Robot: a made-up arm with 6 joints. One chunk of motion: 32 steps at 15 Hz.
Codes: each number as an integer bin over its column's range. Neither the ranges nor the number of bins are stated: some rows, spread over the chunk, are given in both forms.
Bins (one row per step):
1: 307 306 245 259 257 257
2: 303 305 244 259 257 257
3: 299 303 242 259 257 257
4: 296 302 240 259 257 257
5: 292 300 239 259 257 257
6: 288 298 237 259 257 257
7: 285 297 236 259 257 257
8: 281 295 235 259 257 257
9: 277 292 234 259 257 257
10: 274 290 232 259 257 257
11: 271 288 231 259 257 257
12: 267 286 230 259 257 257
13: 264 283 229 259 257 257
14: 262 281 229 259 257 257
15: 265 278 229 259 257 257
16: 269 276 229 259 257 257
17: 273 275 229 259 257 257
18: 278 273 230 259 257 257
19: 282 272 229 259 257 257
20: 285 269 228 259 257 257
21: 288 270 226 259 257 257
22: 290 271 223 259 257 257
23: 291 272 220 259 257 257
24: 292 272 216 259 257 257
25: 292 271 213 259 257 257
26: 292 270 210 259 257 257
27: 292 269 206 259 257 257
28: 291 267 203 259 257 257
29: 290 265 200 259 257 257
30: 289 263 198 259 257 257
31: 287 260 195 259 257 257
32: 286 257 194 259 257 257
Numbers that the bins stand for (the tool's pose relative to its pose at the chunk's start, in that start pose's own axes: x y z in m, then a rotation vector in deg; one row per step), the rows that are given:
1: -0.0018 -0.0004 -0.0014 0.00 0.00 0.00
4: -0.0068 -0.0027 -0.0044 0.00 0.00 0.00
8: -0.0135 -0.0068 -0.0074 0.00 0.00 0.00
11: -0.0180 -0.0109 -0.0099 0.00 0.00 0.00
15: -0.0207 -0.0168 -0.0111 0.00 0.00 0.00
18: -0.0149 -0.0197 -0.0105 0.00 0.00 0.00
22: -0.0095 -0.0209 -0.0147 0.00 0.00 0.00
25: -0.0086 -0.0209 -0.0208 0.00 0.00 0.00
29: -0.0095 -0.0244 -0.0287 0.00 0.00 0.00
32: -0.0113 -0.0291 -0.0323 0.00 0.00 0.00
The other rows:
2: -0.0036 -0.0009 -0.0020 0.00 0.00 0.00
3: -0.0054 -0.0021 -0.0032 0.00 0.00 0.00
5: -0.0086 -0.0039 -0.0050 0.00 0.00 0.00
6: -0.0104 -0.0050 -0.0062 0.00 0.00 0.00
7: -0.0117 -0.0056 -0.0068 0.00 0.00 0.00
9: -0.0153 -0.0086 -0.0080 0.00 0.00 0.00
10: -0.0167 -0.0097 -0.0093 0.00 0.00 0.00
12: -0.0198 -0.0121 -0.0105 0.00 0.00 0.00
13: -0.0212 -0.0139 -0.0111 0.00 0.00 0.00
14: -0.0221 -0.0150 -0.0111 0.00 0.00 0.00
16: -0.0189 -0.0180 -0.0111 0.00 0.00 0.00
17: -0.0171 -0.0186 -0.0111 0.00 0.00 0.00
19: -0.0131 -0.0203 -0.0111 0.00 0.00 0.00
20: -0.0117 -0.0221 -0.0117 0.00 0.00 0.00
21: -0.0104 -0.0215 -0.0129 0.00 0.00 0.00
23: -0.0090 -0.0203 -0.0165 0.00 0.00 0.00
24: -0.0086 -0.0203 -0.0190 0.00 0.00 0.00
26: -0.0086 -0.0215 -0.0226 0.00 0.00 0.00
27: -0.0086 -0.0221 -0.0250 0.00 0.00 0.00
28: -0.0090 -0.0232 -0.0268 0.00 0.00 0.00
30: -0.0099 -0.0256 -0.0299 0.00 0.00 0.00
31: -0.0108 -0.0274 -0.0317 0.00 0.00 0.00

